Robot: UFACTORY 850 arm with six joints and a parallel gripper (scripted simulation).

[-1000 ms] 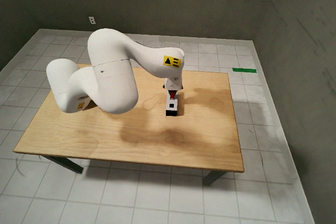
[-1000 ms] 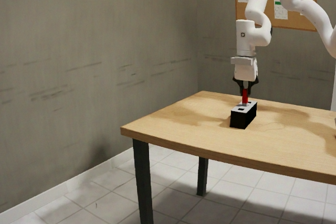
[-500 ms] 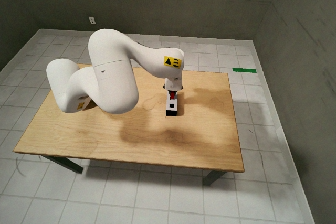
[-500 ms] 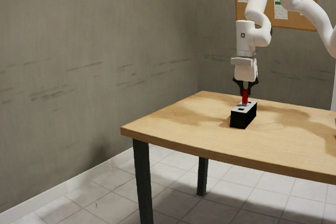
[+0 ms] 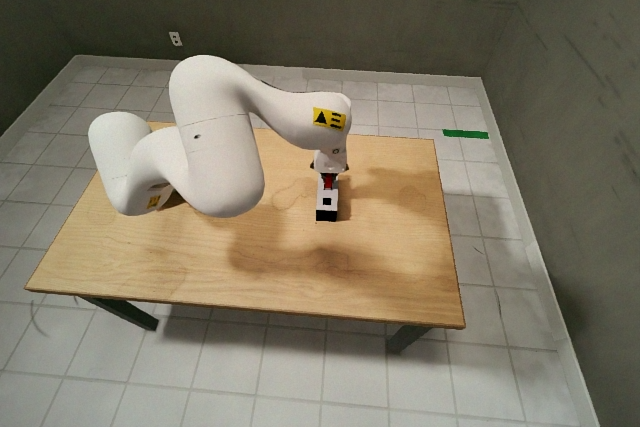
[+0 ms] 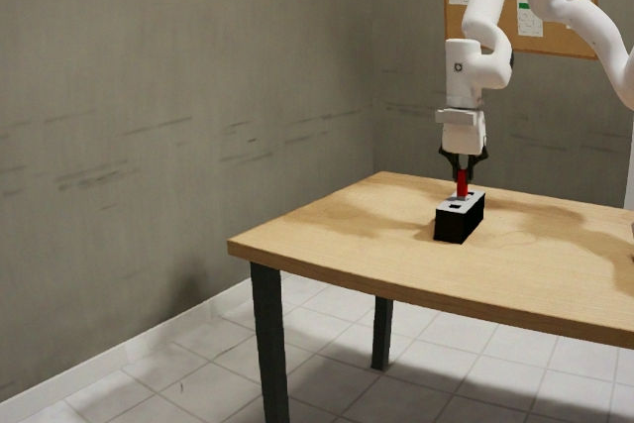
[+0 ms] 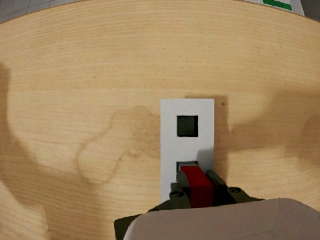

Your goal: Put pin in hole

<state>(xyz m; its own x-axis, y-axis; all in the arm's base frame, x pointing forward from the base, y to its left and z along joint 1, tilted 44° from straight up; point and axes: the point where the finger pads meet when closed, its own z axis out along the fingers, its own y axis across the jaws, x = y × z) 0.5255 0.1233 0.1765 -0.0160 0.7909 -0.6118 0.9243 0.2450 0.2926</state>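
My hand is 2 cm above the pin. From my hand the other things lie so: black block: 10 cm below.
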